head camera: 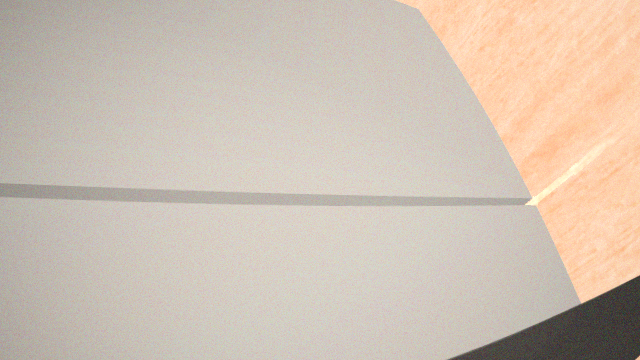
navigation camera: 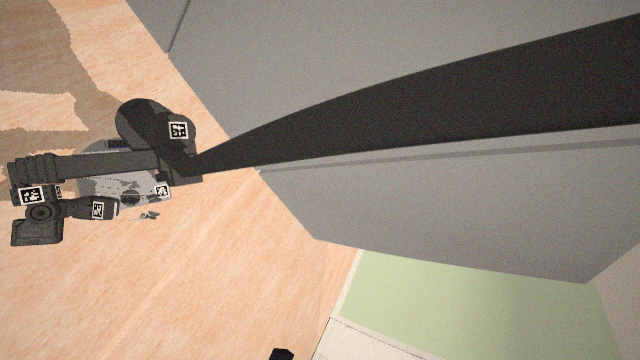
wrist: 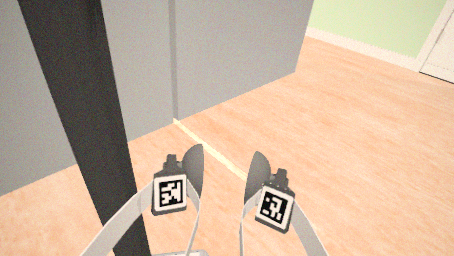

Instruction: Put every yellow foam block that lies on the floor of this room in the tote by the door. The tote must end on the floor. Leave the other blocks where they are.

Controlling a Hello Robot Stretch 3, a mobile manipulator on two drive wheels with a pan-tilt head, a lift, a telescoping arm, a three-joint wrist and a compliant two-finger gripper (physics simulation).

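Seen in the pictures: gripper, fingertip midpoint: (navigation camera: pixel 160 206); robot's base, link origin: (navigation camera: pixel 130 195).
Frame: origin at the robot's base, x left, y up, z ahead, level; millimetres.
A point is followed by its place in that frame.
Observation:
My gripper (navigation camera: pixel 154 207) {y 452, x 84, z 38 mm} (wrist: pixel 226 166) {y 452, x 84, z 38 mm} is open, its two fingertips apart with bare floor showing between them in the wrist view. The black tote (navigation camera: pixel 281 354) {y 94, x 607, z 1549 mm} is partly cut off at the bottom edge of the navigation view, on the floor near the white door (navigation camera: pixel 370 345) {y 572, x 1329, z 1889 mm}. The gripper is well apart from it. No yellow foam block shows in the three views.
A large grey panelled surface (head camera: pixel 250 100) {y 890, x 923, z 178 mm} (navigation camera: pixel 425 210) {y 1102, x 976, z 255 mm} (wrist: pixel 240 50) stands beside the robot. The robot's dark mast (navigation camera: pixel 450 90) {y 1243, x 117, z -73 mm} (wrist: pixel 80 100) crosses in front of it. The wood floor (head camera: pixel 575 90) {y 0, x 632, z 322 mm} (navigation camera: pixel 225 280) {y 0, x 382, z 678 mm} (wrist: pixel 350 150) reaches a green wall (navigation camera: pixel 425 300) {y 997, x 1846, z 1550 mm} (wrist: pixel 370 25).

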